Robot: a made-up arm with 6 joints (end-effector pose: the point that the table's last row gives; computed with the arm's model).
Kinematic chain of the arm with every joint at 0, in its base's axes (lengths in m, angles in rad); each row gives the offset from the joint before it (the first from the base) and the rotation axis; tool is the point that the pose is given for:
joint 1: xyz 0 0 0.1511 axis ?
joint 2: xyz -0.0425 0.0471 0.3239 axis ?
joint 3: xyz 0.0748 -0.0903 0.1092 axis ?
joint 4: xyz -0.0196 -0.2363 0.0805 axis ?
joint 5: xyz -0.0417 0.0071 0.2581 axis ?
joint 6: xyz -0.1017 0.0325 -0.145 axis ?
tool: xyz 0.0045 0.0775 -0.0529
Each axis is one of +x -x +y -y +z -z.
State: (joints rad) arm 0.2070 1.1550 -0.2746 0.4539 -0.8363 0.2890
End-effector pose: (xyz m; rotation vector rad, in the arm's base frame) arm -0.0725 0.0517 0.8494 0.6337 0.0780 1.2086
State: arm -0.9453 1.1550 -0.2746 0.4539 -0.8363 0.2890
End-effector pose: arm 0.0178 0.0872 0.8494 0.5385 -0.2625 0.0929
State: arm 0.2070 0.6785 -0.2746 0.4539 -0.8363 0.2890
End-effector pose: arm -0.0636 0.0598 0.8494 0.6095 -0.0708 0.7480
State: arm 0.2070 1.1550 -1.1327 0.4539 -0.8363 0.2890
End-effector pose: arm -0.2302 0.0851 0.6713 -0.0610 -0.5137 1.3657
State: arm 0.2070 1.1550 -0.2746 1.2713 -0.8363 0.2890
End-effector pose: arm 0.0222 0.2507 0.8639 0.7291 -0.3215 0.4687
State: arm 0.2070 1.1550 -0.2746 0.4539 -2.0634 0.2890
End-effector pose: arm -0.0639 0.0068 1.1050 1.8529 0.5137 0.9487
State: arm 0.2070 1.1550 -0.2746 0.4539 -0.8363 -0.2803
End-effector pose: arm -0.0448 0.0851 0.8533 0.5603 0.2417 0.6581
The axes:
joint 1: +z
joint 2: +z
joint 3: +x
joint 4: -z
joint 5: -x
joint 6: +z

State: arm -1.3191 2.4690 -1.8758 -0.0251 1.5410 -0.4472
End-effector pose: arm -0.2205 0.1170 0.9214 2.0089 2.0537 0.1032
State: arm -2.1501 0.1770 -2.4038 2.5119 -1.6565 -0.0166
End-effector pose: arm 0.3703 -0.4267 0.4505 -1.8539 -0.9201 -0.0293
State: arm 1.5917 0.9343 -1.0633 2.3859 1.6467 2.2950
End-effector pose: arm -0.2526 -0.2066 0.7273 -0.9259 0.5334 1.7039
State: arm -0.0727 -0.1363 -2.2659 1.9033 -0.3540 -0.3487
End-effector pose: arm 0.2472 0.1674 0.6062 -1.1299 -2.2111 -0.7949
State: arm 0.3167 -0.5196 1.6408 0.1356 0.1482 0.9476
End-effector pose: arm -0.2333 -0.1465 0.4245 1.3312 -0.7228 0.5061
